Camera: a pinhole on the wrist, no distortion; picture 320 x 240 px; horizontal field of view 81.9 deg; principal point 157.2 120.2 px. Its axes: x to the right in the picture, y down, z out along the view. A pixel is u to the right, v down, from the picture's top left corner.
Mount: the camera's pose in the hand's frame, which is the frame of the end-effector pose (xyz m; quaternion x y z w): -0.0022 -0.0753 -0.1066 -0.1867 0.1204 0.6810 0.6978
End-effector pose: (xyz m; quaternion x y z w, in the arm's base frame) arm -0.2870 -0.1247 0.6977 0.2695 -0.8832 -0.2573 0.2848
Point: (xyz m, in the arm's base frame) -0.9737 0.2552 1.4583
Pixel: outside the picture
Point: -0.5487 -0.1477 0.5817
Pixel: 117 16
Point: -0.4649 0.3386 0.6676
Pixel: 237 166
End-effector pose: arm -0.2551 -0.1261 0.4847 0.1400 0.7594 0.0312 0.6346
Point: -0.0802 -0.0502 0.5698
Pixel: 197 157
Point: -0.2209 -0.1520 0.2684
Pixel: outside the picture
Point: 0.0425 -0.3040 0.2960
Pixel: 23 52
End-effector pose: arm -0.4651 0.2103 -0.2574 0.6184 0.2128 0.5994 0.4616
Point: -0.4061 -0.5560 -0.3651
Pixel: outside the picture
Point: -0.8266 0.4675 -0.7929
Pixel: behind the camera
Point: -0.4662 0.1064 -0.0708
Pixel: 285 97
